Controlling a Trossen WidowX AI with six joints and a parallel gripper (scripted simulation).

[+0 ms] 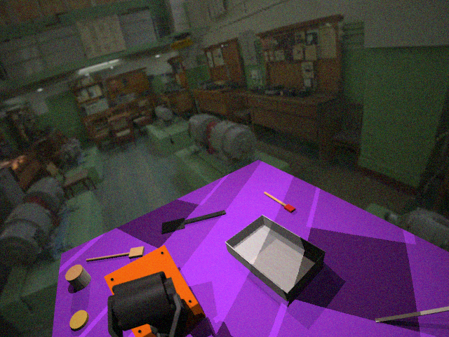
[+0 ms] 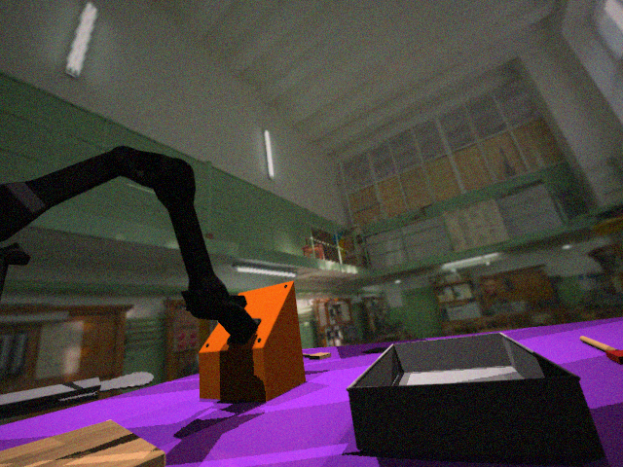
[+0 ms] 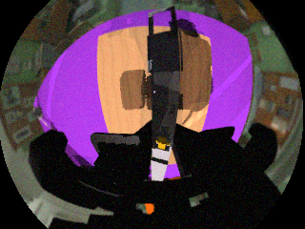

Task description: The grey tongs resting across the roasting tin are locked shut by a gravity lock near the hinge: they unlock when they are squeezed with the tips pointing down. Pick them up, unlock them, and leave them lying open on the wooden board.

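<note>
Right now the wooden board is 40 mm below my gripper tip. Also, from my gripper tip: roasting tin: 380 mm ahead, 450 mm to the left, 20 mm below; dark spatula: 170 mm ahead, 850 mm to the left, 50 mm below; red-headed brush: 590 mm ahead, 670 mm to the left, 40 mm below.
</note>
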